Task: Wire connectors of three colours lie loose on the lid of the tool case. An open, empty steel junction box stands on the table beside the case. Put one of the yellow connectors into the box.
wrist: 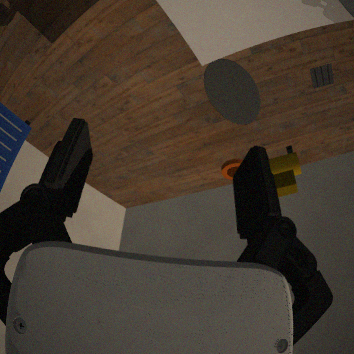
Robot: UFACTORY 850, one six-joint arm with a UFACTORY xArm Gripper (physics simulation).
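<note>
My gripper (166, 148) is open, its two black fingers wide apart with nothing between them. The tool case, the junction box and the wire connectors cannot be made out in the wrist view. The view is dim and tilted. It shows a wood-plank floor and pale walls beyond the fingers.
A yellow object (286, 164) is partly hidden behind the right finger, with an orange ring-shaped object (226, 170) left of that finger. A grey disc (232, 91) and a small slatted grey piece (322, 75) show above. A blue panel with pale lines (11, 140) is at the left edge.
</note>
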